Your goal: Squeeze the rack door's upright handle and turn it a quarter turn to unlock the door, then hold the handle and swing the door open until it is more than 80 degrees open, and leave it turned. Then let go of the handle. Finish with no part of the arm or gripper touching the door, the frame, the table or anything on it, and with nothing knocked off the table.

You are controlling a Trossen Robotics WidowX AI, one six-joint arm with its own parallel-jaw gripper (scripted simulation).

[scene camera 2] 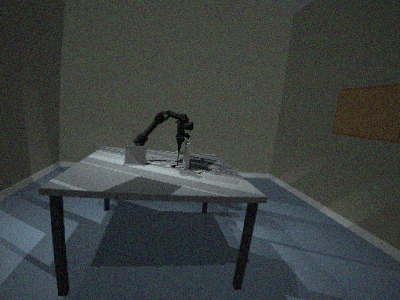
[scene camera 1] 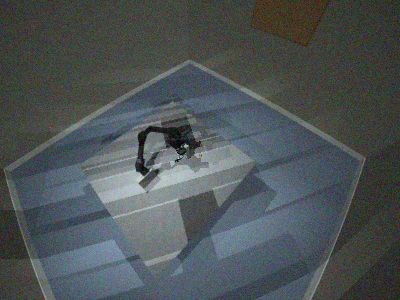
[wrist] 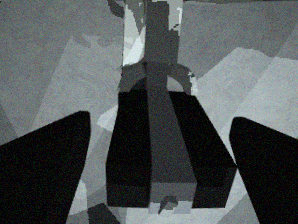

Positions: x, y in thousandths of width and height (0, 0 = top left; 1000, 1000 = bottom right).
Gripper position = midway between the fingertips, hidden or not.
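Observation:
The gripper (wrist: 545, 556) is open and holds nothing, and there's a slatted door (wrist: 545, 145) in view as well.

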